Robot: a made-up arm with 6 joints. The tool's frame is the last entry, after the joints. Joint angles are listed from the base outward.
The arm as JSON. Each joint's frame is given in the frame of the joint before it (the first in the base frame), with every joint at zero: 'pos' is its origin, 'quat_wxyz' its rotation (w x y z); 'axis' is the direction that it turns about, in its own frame. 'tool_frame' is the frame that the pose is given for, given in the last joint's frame.
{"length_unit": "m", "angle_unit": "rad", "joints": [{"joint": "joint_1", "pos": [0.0, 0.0, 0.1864], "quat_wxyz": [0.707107, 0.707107, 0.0, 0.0], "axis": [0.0, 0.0, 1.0]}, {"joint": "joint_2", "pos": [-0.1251, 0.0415, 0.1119], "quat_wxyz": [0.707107, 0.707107, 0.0, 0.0], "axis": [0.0, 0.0, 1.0]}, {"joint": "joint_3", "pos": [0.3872, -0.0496, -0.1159], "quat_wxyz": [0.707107, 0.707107, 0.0, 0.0], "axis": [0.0, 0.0, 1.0]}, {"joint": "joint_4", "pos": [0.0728, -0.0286, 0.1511], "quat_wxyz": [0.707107, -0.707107, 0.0, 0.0], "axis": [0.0, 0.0, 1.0]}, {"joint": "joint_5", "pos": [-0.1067, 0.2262, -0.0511], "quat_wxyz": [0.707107, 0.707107, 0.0, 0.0], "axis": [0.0, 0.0, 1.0]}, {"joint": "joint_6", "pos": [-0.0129, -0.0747, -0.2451], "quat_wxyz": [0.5, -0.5, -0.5, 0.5], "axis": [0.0, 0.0, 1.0]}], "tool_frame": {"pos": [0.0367, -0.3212, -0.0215], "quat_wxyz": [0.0, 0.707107, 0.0, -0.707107]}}
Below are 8 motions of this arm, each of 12 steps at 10 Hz.
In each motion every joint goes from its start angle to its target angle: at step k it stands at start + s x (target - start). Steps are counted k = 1, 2, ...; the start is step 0. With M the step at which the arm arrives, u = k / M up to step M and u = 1 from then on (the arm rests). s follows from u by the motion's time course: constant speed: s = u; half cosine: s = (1 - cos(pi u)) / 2; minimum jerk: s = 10 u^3 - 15 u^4 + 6 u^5.
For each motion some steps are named. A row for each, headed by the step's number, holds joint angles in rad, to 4 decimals.
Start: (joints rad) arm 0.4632 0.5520 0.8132 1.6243 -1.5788 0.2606
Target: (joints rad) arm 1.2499 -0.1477 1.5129 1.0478 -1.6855 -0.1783
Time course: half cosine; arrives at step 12
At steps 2, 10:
2: 0.5159 0.5051 0.8601 1.5857 -1.5859 0.2312
10: 1.1972 -0.1008 1.4660 1.0864 -1.6784 -0.1489

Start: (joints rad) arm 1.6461 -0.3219 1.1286 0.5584 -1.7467 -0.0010
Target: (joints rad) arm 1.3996 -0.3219 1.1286 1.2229 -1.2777 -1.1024
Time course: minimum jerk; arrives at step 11
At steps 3, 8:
3: 1.6143 -0.3219 1.1286 0.6441 -1.6862 -0.1430
8: 1.4314 -0.3219 1.1286 1.1372 -1.3382 -0.9604

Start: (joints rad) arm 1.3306 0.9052 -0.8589 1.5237 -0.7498 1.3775
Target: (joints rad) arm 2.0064 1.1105 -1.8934 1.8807 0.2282 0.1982
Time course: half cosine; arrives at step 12
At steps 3, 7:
3: 1.4296 0.9353 -1.0104 1.5760 -0.6066 1.2048
7: 1.7560 1.0344 -1.5100 1.7484 -0.1342 0.6352

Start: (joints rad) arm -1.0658 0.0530 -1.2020 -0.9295 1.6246 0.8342
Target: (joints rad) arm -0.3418 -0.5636 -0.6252 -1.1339 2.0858 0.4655
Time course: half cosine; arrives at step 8
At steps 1, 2, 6, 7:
1: -1.0382 0.0295 -1.1800 -0.9373 1.6422 0.8202
2: -0.9598 -0.0373 -1.1175 -0.9594 1.6921 0.7802
6: -0.4478 -0.4733 -0.7097 -1.1040 2.0183 0.5195
7: -0.3694 -0.5401 -0.6472 -1.1261 2.0682 0.4795

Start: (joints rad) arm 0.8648 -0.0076 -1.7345 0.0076 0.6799 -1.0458
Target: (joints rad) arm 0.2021 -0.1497 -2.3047 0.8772 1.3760 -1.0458
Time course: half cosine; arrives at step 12
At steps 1, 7, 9, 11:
1: 0.8535 -0.0100 -1.7442 0.0224 0.6918 -1.0458
7: 0.4477 -0.0970 -2.0934 0.5549 1.1180 -1.0458
9: 0.2992 -0.1289 -2.2212 0.7499 1.2741 -1.0458
11: 0.2134 -0.1473 -2.2950 0.8624 1.3641 -1.0458

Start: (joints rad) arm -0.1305 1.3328 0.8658 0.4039 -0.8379 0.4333
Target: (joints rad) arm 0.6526 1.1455 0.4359 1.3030 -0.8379 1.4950
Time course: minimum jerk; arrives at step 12
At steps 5, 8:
5: 0.1409 1.2679 0.7168 0.7155 -0.8379 0.8013
8: 0.4882 1.1848 0.5261 1.1143 -0.8379 1.2722

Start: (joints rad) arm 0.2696 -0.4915 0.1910 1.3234 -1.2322 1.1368
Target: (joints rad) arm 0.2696 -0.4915 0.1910 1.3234 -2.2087 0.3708
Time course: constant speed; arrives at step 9
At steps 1, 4, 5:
1: 0.2696 -0.4915 0.1910 1.3234 -1.3407 1.0517
4: 0.2696 -0.4915 0.1910 1.3234 -1.6662 0.7964
5: 0.2696 -0.4915 0.1910 1.3234 -1.7747 0.7112

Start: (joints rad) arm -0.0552 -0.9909 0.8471 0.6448 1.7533 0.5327
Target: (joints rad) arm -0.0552 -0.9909 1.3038 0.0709 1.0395 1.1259
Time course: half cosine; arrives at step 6
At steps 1, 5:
1: -0.0552 -0.9909 0.8777 0.6064 1.7055 0.5724
5: -0.0552 -0.9909 1.2732 0.1093 1.0873 1.0862

